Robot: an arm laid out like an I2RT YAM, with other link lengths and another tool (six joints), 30 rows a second.
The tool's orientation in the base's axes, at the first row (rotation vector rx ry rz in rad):
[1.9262, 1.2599, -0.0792]
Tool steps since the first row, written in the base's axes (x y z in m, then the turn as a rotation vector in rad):
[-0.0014, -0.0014, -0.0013, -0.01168, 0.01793, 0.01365]
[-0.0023, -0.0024, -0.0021, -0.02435, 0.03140, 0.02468]
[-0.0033, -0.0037, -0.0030, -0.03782, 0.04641, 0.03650]
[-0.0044, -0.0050, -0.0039, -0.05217, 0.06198, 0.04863]
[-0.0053, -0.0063, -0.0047, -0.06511, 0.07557, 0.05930]
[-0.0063, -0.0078, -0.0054, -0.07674, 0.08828, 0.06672]
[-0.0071, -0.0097, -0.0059, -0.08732, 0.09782, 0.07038]
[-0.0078, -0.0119, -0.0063, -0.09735, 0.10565, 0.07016]
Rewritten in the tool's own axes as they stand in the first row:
[-0.0011, -0.0016, 0.0013, 0.00120, -0.00419, -0.02501]
[-0.0020, -0.0026, 0.0021, -0.00020, -0.00995, -0.04571]
[-0.0030, -0.0037, 0.0032, -0.00122, -0.01613, -0.06823]
[-0.0041, -0.0049, 0.0043, -0.00240, -0.02293, -0.09163]
[-0.0052, -0.0059, 0.0053, -0.00368, -0.02913, -0.11227]
[-0.0064, -0.0068, 0.0064, -0.00348, -0.03608, -0.12969]
[-0.0080, -0.0074, 0.0077, -0.00338, -0.04388, -0.14216]
[-0.0098, -0.0079, 0.0092, -0.00250, -0.05324, -0.15073]

